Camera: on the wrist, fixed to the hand. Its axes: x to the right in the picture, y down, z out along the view.
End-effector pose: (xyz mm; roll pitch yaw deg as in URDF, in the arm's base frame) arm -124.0 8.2 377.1 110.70 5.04 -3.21
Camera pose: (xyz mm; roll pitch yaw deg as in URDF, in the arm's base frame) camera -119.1 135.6 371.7 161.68 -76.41 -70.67
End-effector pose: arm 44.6 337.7 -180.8 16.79 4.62 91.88
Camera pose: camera 59.3 326.2 -307.1 9.47 -8.57 -179.07
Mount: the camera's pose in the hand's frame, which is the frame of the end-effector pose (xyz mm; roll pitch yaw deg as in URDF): -1.8 -50.3 -117.3 4.72 8.17 89.75
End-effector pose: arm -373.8 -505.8 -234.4 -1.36 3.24 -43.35
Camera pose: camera -416.3 -538.7 -350.2 8.00 9.53 46.94
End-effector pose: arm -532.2 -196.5 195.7 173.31 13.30 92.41
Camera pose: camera -596.8 -175.5 303.8 170.95 -14.39 6.15
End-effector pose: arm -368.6 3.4 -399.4 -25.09 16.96 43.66
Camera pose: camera -322.0 -83.8 -480.1 24.65 31.73 144.22
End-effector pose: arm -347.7 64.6 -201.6 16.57 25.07 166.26
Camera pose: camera -290.4 65.8 -315.7 30.09 -7.50 -107.55
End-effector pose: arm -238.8 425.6 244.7 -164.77 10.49 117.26
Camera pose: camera -264.3 436.4 369.3 174.22 6.99 26.21
